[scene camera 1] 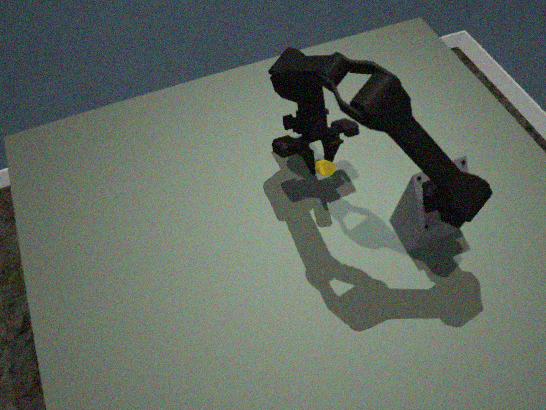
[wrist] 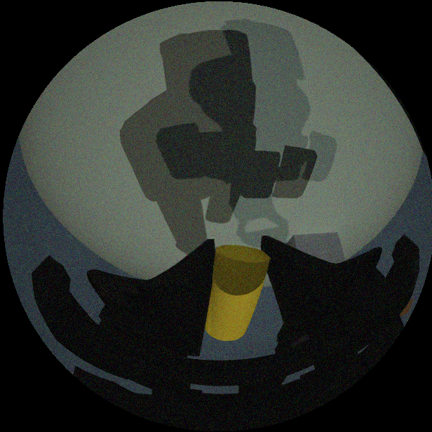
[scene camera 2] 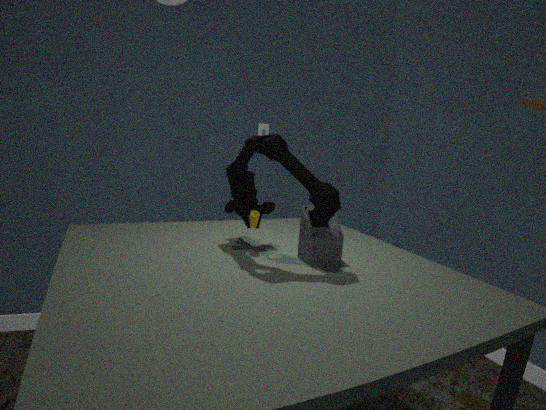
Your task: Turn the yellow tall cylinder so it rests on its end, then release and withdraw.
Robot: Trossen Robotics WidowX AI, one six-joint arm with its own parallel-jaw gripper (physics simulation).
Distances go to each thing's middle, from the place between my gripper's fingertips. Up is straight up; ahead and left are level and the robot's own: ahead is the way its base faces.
Right now my hand is 10 mm to the right of the yellow tall cylinder [wrist: 238, 272] and 40 mm below it.
